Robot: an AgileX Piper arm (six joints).
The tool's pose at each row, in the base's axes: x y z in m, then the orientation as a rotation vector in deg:
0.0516, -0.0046, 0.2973, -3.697, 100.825, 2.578
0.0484, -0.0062, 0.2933, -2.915, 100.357, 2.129
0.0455, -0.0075, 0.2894, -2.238, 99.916, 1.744
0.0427, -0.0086, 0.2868, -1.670, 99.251, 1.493
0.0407, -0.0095, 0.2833, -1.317, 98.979, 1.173
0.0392, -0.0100, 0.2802, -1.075, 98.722, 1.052
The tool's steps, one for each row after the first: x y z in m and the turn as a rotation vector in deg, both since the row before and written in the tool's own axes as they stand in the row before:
0.0046, -0.0014, -0.0025, 0.740, -0.486, 0.260
0.0044, -0.0011, -0.0022, 0.640, -0.454, 0.227
0.0031, -0.0010, -0.0024, 0.489, -0.674, 0.225
0.0038, -0.0008, -0.0014, 0.415, -0.276, 0.049
0.0033, -0.0005, -0.0010, 0.219, -0.260, 0.089

